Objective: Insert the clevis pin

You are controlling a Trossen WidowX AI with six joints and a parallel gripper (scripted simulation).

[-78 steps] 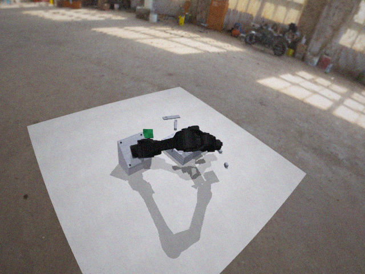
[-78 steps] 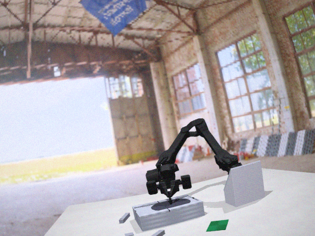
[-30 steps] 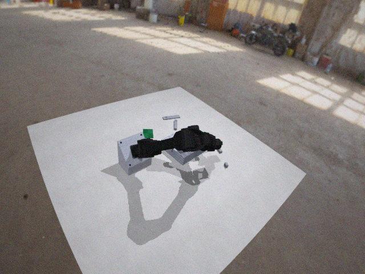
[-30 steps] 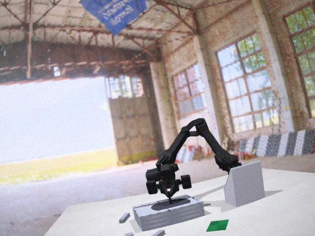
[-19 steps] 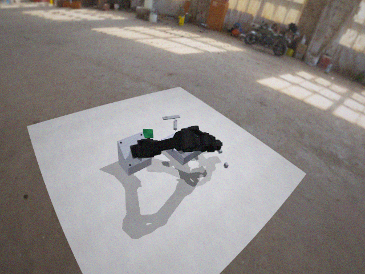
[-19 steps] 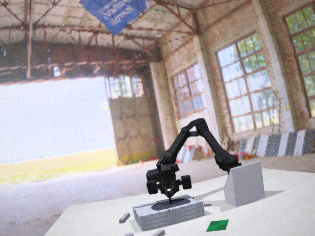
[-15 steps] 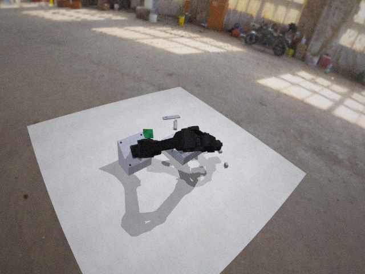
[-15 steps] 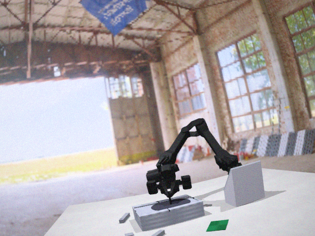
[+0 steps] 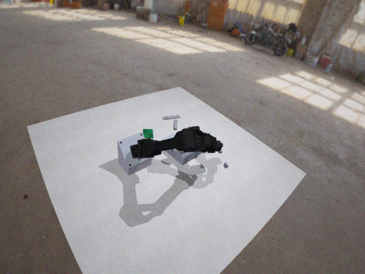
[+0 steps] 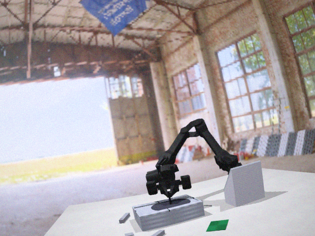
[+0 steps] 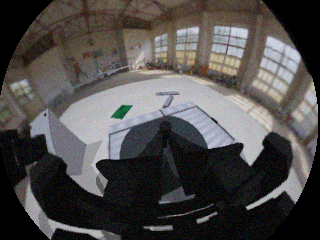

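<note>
Right now my gripper tip is 50 mm above the rimmed steel tray and 20 mm short of it. Round my gripper tip: clevis pin 10 mm below; green square 220 mm to the left, 120 mm behind, 90 mm below; dark aluminium disc 30 mm below.
</note>
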